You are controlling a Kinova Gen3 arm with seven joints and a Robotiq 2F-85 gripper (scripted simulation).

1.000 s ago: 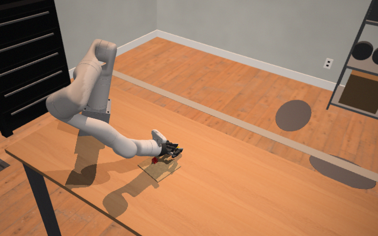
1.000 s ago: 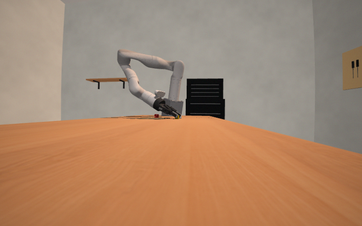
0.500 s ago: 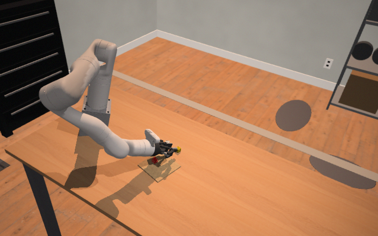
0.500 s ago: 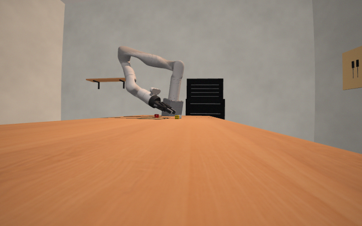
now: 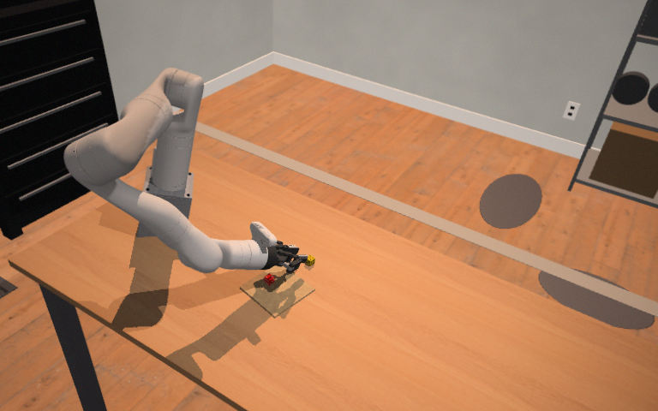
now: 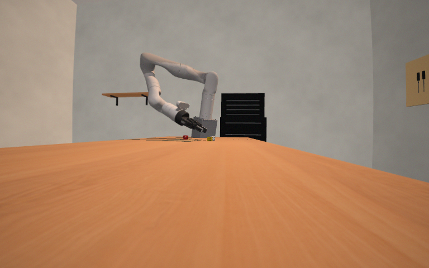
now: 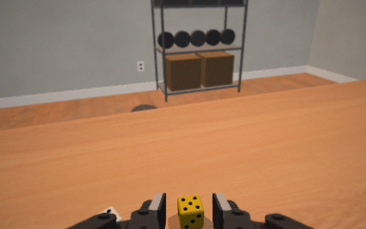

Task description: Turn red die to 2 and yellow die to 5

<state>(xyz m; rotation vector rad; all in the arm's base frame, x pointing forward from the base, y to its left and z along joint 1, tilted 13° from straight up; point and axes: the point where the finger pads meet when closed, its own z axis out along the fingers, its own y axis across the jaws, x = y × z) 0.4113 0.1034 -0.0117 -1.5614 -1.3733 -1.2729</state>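
Now: hand 4 cm to the right of the yellow die, 4 cm above it and 1 cm short of it. Round my hand: white die 6 cm behind, 4 cm to the left, 4 cm below; tan mat 9 cm to the right, 5 cm below, 1 cm ahead; red die 9 cm to the right, 4 cm below, 2 cm behind.
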